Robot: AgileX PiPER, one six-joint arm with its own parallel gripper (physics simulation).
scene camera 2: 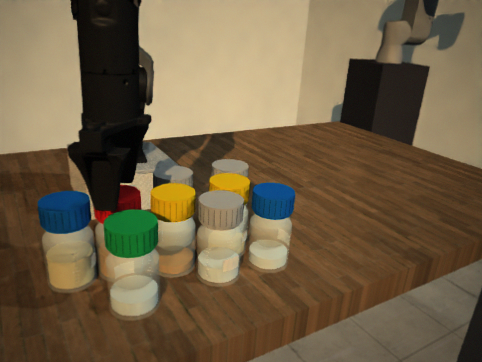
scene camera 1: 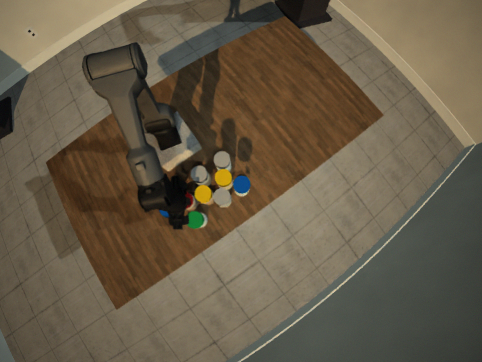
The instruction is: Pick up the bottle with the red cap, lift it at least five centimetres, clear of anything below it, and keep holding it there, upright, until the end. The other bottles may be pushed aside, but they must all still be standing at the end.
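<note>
The red-capped bottle (scene camera 1: 189,201) (scene camera 2: 128,201) stands upright on the wooden table, partly hidden by the gripper and, in scene camera 2, by the green-capped bottle. My gripper (scene camera 1: 178,204) (scene camera 2: 116,194) points down at cap height, its fingers apart. The near finger crosses the left part of the red cap in scene camera 2; the other is farther back, and its exact place beside the cap is hard to see. The green-capped bottle (scene camera 1: 196,220) (scene camera 2: 131,235) stands in front, near that finger. A blue-capped bottle (scene camera 1: 164,213) (scene camera 2: 65,215) stands to the left in scene camera 2.
Two yellow-capped bottles (scene camera 1: 203,194) (scene camera 2: 173,202) (scene camera 1: 223,178) (scene camera 2: 229,187), several grey-capped ones (scene camera 1: 222,198) (scene camera 2: 221,210) and another blue-capped one (scene camera 1: 242,185) (scene camera 2: 273,201) stand upright to the right. The arm's pale base plate (scene camera 1: 187,137) is behind them. The table (scene camera 1: 280,100) (scene camera 2: 350,210) has a near edge.
</note>
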